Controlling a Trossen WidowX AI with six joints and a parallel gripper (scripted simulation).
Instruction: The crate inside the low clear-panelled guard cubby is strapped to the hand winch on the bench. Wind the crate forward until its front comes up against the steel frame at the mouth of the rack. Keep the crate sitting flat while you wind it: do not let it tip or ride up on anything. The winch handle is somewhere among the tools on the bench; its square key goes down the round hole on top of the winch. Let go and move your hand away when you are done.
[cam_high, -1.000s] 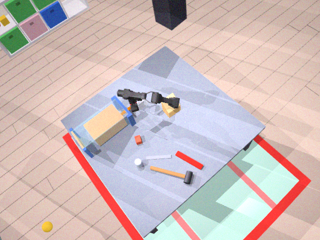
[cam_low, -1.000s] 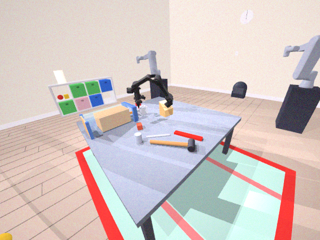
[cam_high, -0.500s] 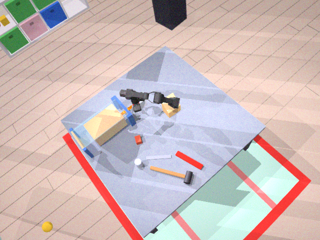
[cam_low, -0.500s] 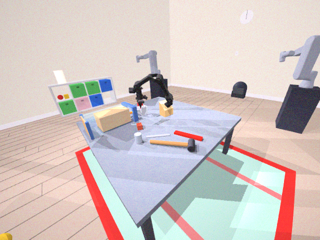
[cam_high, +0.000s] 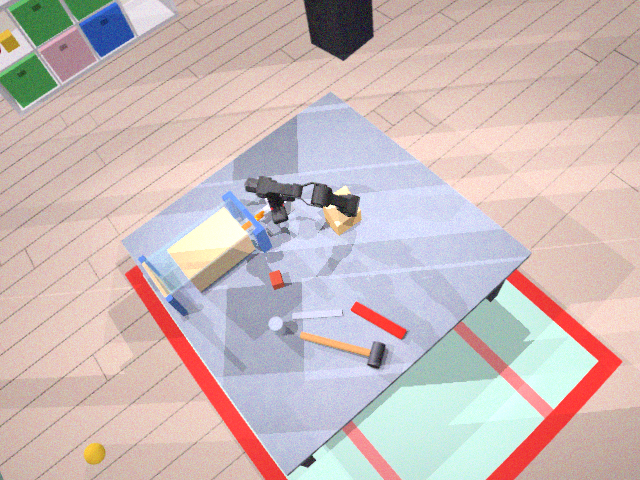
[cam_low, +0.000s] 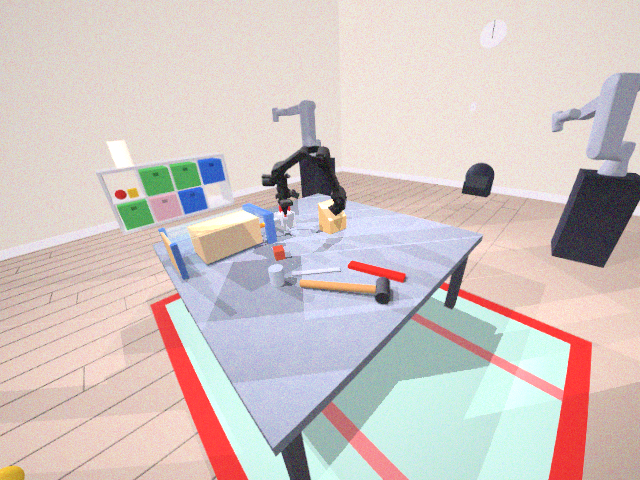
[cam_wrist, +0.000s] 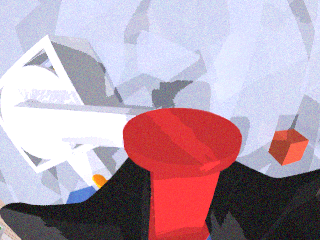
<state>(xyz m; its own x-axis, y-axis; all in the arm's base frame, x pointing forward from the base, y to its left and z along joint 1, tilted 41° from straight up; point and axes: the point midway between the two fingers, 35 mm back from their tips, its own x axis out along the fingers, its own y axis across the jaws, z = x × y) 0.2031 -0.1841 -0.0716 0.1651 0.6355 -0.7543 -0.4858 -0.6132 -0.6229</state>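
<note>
Right now the white crank handle is 30 mm to the right of my gripper tip, 20 mm behind it and 10 mm below it. Round my gripper tip: white bar: 400 mm to the left, 200 mm ahead, 110 mm below; red knob: 20 mm above; white winch: 90 mm to the right, 80 mm below, 80 mm behind.
</note>
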